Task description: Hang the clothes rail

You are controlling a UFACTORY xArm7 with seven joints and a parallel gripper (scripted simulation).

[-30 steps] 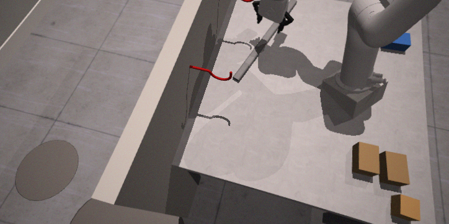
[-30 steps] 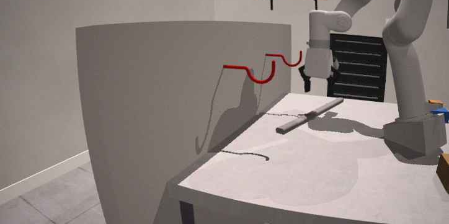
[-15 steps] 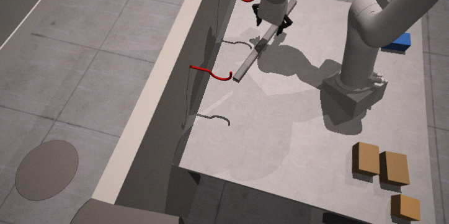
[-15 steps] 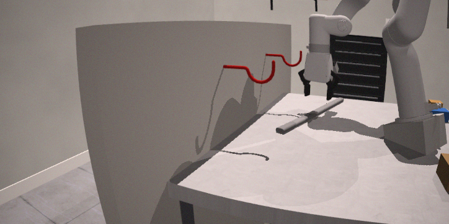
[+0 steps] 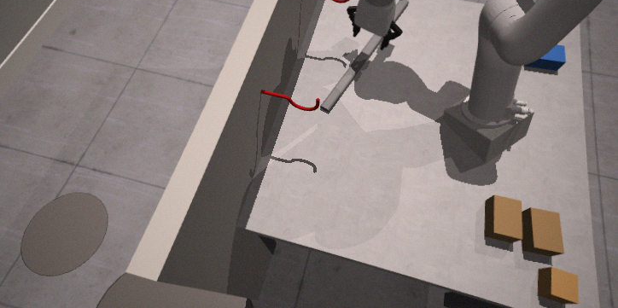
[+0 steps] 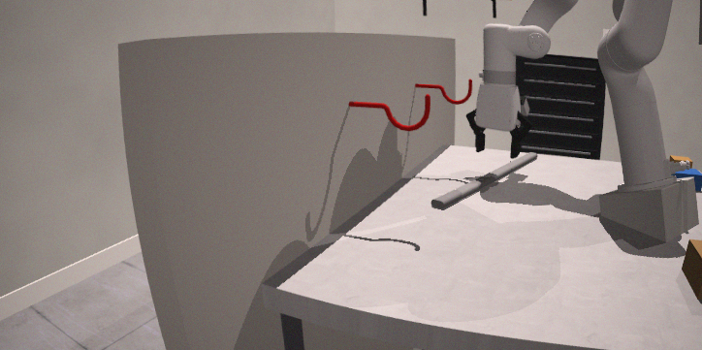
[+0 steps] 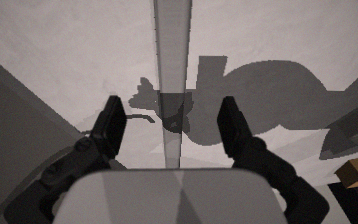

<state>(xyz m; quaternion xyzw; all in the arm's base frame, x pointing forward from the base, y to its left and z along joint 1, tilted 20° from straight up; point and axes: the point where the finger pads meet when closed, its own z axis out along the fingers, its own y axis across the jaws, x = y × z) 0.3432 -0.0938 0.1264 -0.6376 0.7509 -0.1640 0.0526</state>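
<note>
The grey clothes rail is 6 cm below my hand. The rest, counted from my hand: grey wall panel: 28 cm below, 21 cm ahead, 19 cm to the left; blue block: 48 cm behind, 16 cm to the right, 5 cm below.
</note>
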